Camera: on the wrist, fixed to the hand. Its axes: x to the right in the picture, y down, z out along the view.
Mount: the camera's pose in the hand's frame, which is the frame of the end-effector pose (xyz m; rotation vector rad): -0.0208 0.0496 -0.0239 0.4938 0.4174 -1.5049
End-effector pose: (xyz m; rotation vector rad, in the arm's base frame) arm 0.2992 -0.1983 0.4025 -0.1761 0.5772 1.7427
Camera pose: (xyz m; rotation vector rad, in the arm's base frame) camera 0.2531 -0.2348 0.4046 -0.4706 0.8261 0.0826
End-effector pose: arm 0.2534 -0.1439 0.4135 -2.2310 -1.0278 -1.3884
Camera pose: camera 0.2679 -0.2009 0.4117 -0.5153 -2.6242 -1.5644
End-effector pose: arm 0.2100 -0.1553 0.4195 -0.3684 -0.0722 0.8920
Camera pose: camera 0.1650 -0.1499 0.3820 0.0356 0.2382 -0.6669
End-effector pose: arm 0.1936 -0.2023 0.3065 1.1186 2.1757 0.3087
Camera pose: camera 0.2181 -0.1866 0.3577 -0.6532 2.8620 -0.7446
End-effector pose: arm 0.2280 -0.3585 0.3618 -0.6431 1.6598 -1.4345
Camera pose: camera 0.2256 -0.3179 0.3193 1.1972 -0.6573 2.4524
